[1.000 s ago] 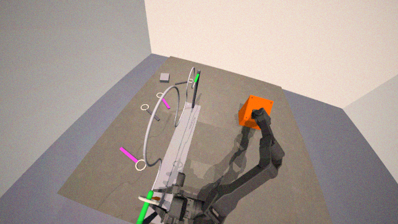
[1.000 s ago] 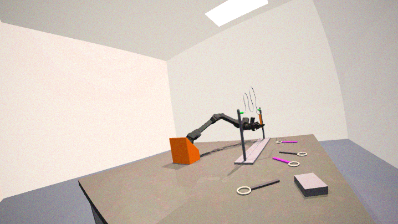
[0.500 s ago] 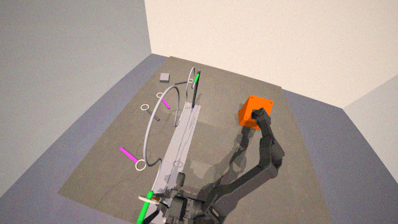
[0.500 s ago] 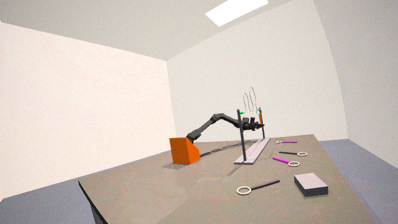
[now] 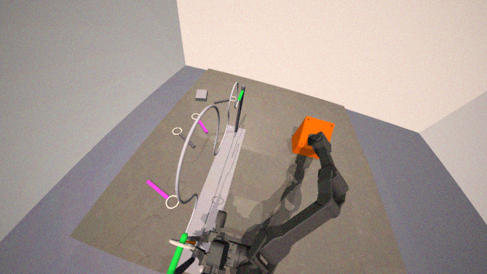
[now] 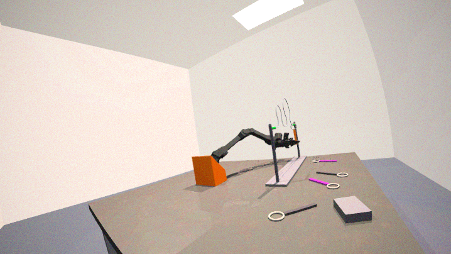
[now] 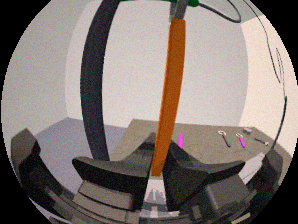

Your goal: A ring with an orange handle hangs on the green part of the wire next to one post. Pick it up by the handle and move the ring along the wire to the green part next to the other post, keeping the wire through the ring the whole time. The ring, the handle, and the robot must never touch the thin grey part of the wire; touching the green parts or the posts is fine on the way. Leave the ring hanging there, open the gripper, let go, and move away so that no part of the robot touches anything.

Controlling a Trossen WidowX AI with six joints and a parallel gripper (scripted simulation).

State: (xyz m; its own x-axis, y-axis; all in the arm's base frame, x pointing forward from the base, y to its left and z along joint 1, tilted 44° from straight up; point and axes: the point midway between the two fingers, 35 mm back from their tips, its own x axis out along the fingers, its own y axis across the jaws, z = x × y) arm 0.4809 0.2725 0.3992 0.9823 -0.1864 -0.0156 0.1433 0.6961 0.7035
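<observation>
Now: gripper tip 80 mm below the ring with orange handle and 30 mm past it. Round my gripper tip: grey block (800 mm to the right, 170 mm ahead, 130 mm below).
</observation>
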